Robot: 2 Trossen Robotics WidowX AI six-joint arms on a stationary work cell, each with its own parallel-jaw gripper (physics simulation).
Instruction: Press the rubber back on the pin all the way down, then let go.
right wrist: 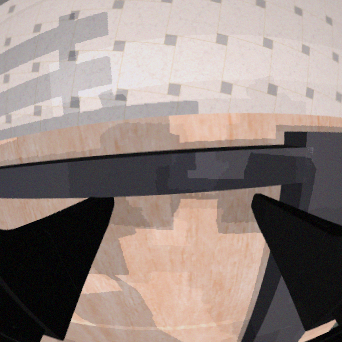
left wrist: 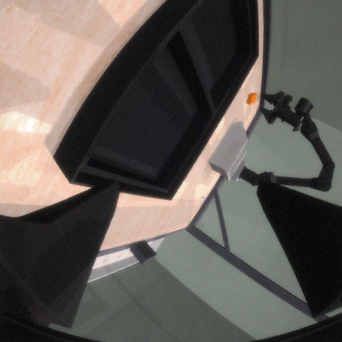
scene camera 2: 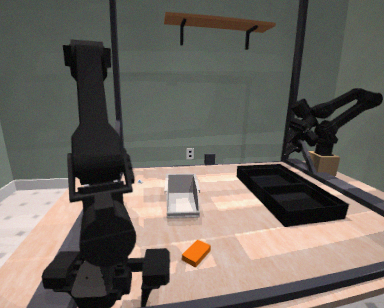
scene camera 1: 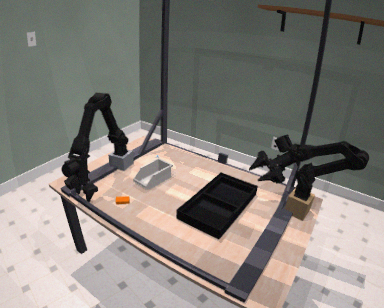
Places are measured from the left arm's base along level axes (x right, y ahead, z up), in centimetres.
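Pixels of known places: left gripper, fingertip midpoint: (left wrist: 189, 187) (scene camera 2: 286, 149) (scene camera 1: 253, 175); right gripper, fingertip midpoint: (right wrist: 184, 199) (left wrist: 259, 100) (scene camera 1: 83, 198); left arm's base, link origin: (scene camera 2: 323, 153) (scene camera 1: 302, 195); right arm's base, link origin: (left wrist: 241, 171) (scene camera 1: 120, 152).
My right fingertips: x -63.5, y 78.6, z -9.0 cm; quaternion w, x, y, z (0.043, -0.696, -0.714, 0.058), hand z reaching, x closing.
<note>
For each thing: its top centre in the pictures, then the offset to it from my right fingertips. "spot": a spot on its surface instead.
- very small pale-blue thing, top centre: (scene camera 2: 139, 179) (left wrist: 204, 198) dx +53.6, dy +5.6, dz +0.8 cm
- orange block, top centre: (scene camera 2: 196, 250) (left wrist: 253, 98) (scene camera 1: 122, 199) dx +13.0, dy -14.5, dz +1.2 cm
- grey open bin, surface spot: (scene camera 2: 183, 214) spot: dx +25.4, dy -11.8, dz +2.5 cm
- black two-compartment tray, top centre: (left wrist: 210, 83) (scene camera 2: 283, 181) (scene camera 1: 220, 197) dx +42.2, dy -48.2, dz +4.7 cm
A very small pale-blue thing (scene camera 1: 157, 157) (scene camera 2: 140, 181) (left wrist: 203, 198) lies on the table behind the grey bin; it is too small to tell whether it is the pin or the rubber back. I cannot make out a separate pin and rubber back in any view. My right gripper (scene camera 1: 81, 192) (scene camera 2: 102, 300) (left wrist: 259, 100) (right wrist: 184, 199) is open and empty, low near the front left table corner, far from the small thing. My left gripper (scene camera 1: 256, 173) (scene camera 2: 292, 141) (left wrist: 189, 187) is open and empty, raised near the back right, beyond the black tray.
An orange block (scene camera 1: 122, 200) (scene camera 2: 196, 252) (left wrist: 251, 98) lies right of my right gripper in scene camera 1. The grey open bin (scene camera 1: 159, 176) (scene camera 2: 183, 214) (left wrist: 229, 152) stands behind it. The black two-compartment tray (scene camera 1: 197, 226) (scene camera 2: 315, 216) (left wrist: 80, 145) lies farther right. A dark rail (right wrist: 125, 175) borders the front table edge.
</note>
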